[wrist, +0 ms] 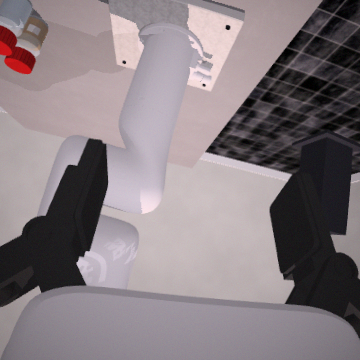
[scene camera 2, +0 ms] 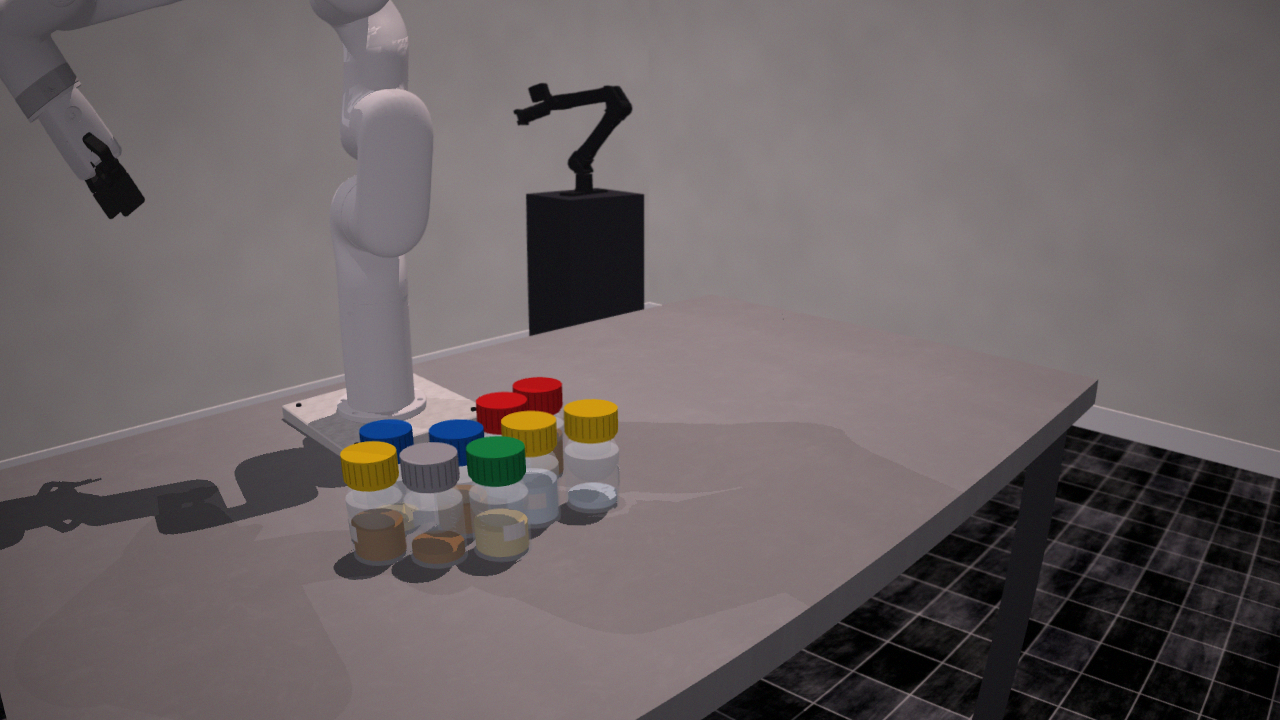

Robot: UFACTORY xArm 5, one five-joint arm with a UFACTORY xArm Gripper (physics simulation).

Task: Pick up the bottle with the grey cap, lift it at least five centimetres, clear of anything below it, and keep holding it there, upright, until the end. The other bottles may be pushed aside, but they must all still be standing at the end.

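Pixels of known places: gripper, fingertip midpoint: [wrist: 196, 175] [scene camera 2: 127, 210]; arm's base, link origin: [wrist: 170, 47] [scene camera 2: 381, 406].
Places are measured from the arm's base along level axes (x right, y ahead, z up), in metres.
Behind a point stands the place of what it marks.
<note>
The bottle with the grey cap [scene camera 2: 429, 467] @(x 0.098, y 0.420, z 0.084 m) stands upright on the table in the front row of a tight group, with a little brown content at its bottom. It stands between a yellow-capped bottle [scene camera 2: 369, 465] @(x 0.144, y 0.388, z 0.085 m) and a green-capped bottle [scene camera 2: 495, 461] @(x 0.041, y 0.438, z 0.084 m). Behind are two blue caps [scene camera 2: 385, 435] @(x 0.107, y 0.330, z 0.087 m) [scene camera 2: 456, 438] @(x 0.050, y 0.376, z 0.087 m), two red caps [scene camera 2: 501, 410] @(x -0.024, y 0.324, z 0.085 m) [scene camera 2: 537, 394] @(x -0.080, y 0.299, z 0.085 m) and two yellow caps [scene camera 2: 529, 431] @(x -0.019, y 0.393, z 0.085 m) [scene camera 2: 590, 419] @(x -0.086, y 0.396, z 0.084 m); these bottles stand too. My gripper [scene camera 2: 125, 207] @(x 0.323, y 0.005, z 0.307 m) [wrist: 196, 175] @(x 0.323, y 0.005, z 0.307 m) is open and empty, high up at the left, well away from the bottles. The grey cap does not show in the wrist view.
The arm's base plate [scene camera 2: 308, 414] @(x 0.101, y -0.028, z 0.000 m) [wrist: 220, 50] @(x 0.047, y -0.083, z 0.002 m) is behind the bottles on the table [scene camera 2: 805, 528] @(x -0.235, y 0.554, z -0.018 m). The table's right edge drops to a dark tiled floor [scene camera 2: 1163, 555] [wrist: 280, 95]. A black pedestal [scene camera 2: 586, 259] [wrist: 325, 185] with a small black arm [scene camera 2: 586, 98] stands beyond the table.
</note>
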